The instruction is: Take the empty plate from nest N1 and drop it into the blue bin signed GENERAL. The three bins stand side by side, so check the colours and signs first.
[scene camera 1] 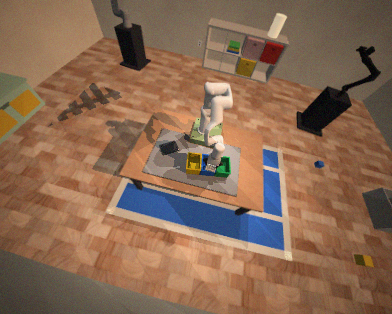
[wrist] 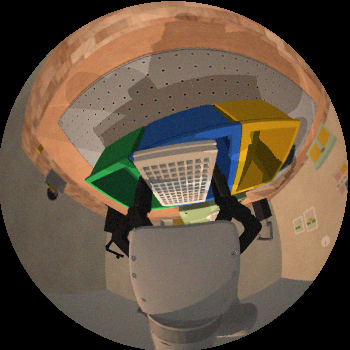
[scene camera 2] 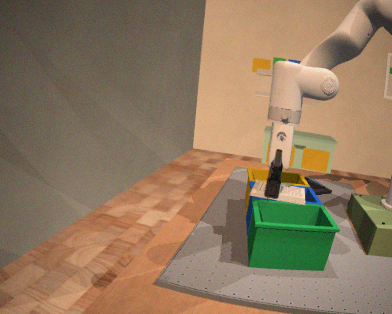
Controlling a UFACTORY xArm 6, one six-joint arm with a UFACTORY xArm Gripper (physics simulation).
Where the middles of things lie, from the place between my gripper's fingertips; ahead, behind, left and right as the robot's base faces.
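My hand is now 20 mm beyond the pale gridded plate (wrist: 180,173).
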